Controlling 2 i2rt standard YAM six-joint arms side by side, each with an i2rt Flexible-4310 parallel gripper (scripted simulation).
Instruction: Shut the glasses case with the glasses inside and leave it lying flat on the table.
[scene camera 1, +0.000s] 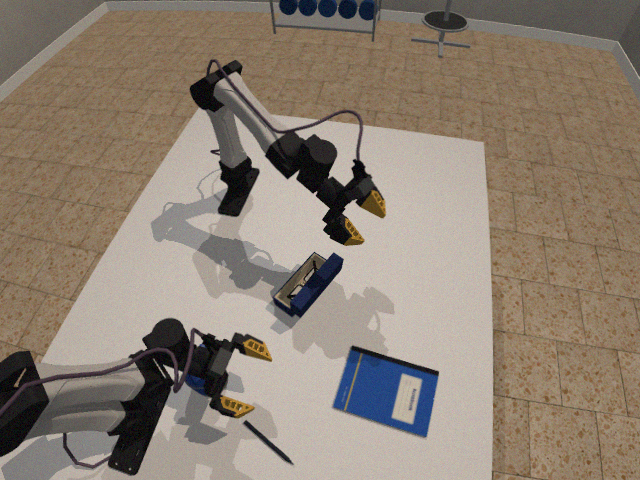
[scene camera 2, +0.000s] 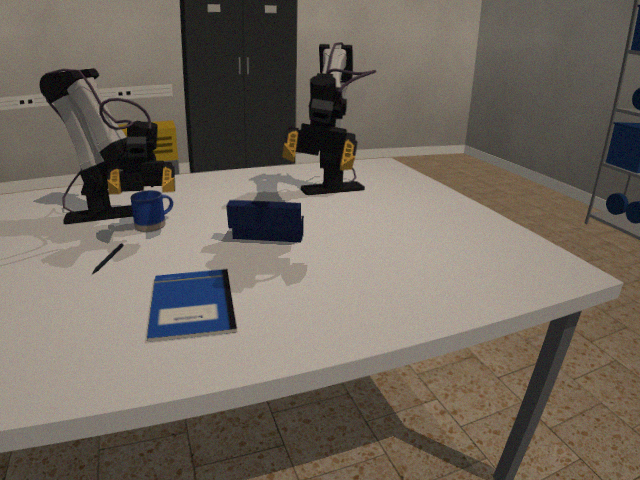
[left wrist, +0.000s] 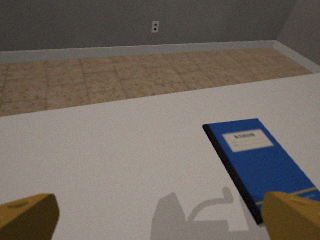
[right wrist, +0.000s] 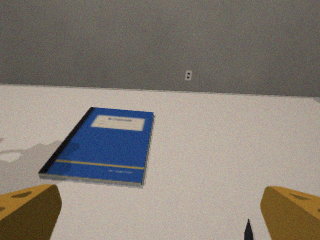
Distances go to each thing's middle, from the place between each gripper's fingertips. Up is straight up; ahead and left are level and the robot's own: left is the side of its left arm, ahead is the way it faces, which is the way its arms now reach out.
Right now the lid (scene camera 2: 259, 215) is 260 mm to the left of my right hand (scene camera 2: 140, 190), 80 mm below it and 60 mm ahead of it. From my right hand the other things lie so: glasses case (scene camera 2: 247, 234): 270 mm to the left, 100 mm below, 40 mm ahead.
My left gripper (scene camera 1: 374, 229) is now 120 mm past the glasses case, 80 mm to the left of it and 170 mm above it. The rest, counted from my left hand: lid (100 mm behind, 90 mm to the right, 150 mm below).
